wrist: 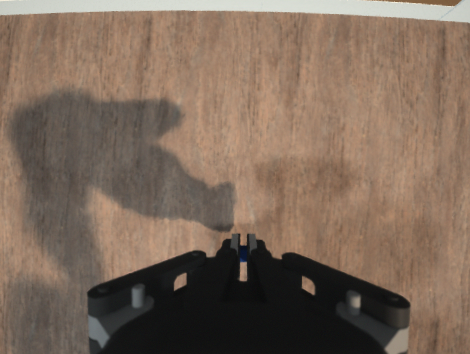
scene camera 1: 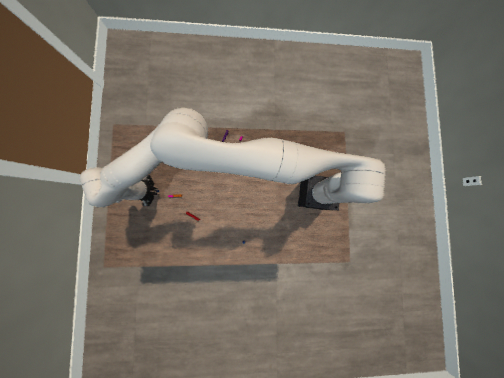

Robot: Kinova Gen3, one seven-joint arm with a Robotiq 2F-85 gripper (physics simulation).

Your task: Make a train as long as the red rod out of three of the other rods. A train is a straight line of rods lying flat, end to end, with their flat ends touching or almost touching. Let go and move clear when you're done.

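Frame: origin at the arm's base, x ahead, y left, z up, level; millimetres.
Seen in the pictures: gripper, fingertip midpoint: (wrist: pixel 243 244) (scene camera 1: pixel 156 191); arm's base at its link origin: (scene camera 1: pixel 323 192).
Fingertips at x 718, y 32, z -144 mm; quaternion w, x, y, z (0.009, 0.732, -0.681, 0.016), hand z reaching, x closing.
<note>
Offsets run from my fingertips to a thing's top centre. Level surfaces: height alone.
The red rod {dz -28, dx -166, dy +107 mm} (scene camera 1: pixel 193 216) lies slanted on the table. Above it and to its left in the scene view, a magenta rod {dz -28, dx -55, dy +18 mm} (scene camera 1: pixel 171 196) and an orange rod {dz -28, dx -85, dy +14 mm} (scene camera 1: pixel 177 196) lie in line, end to end, with no gap that I can make out. My gripper (scene camera 1: pixel 156 191) (wrist: pixel 243 244) is just left of the magenta rod's end in the scene view, above the table. It is shut on a small blue rod {dz +8, dx -6, dy +0 mm} (wrist: pixel 243 253), which shows between the fingertips in the wrist view. The blue rod cannot be made out in the scene view.
A purple rod {dz -28, dx -290, dy -299 mm} (scene camera 1: pixel 225 135) and another short magenta rod {dz -28, dx -369, dy -292 mm} (scene camera 1: pixel 241 138) lie near the table's top edge, beside the arm. A tiny dark blue piece {dz -28, dx -416, dy +217 mm} (scene camera 1: pixel 244 242) lies in the lower part of the table {dz -38 mm} (scene camera 1: pixel 310 250). The arm hides the table's middle strip.
</note>
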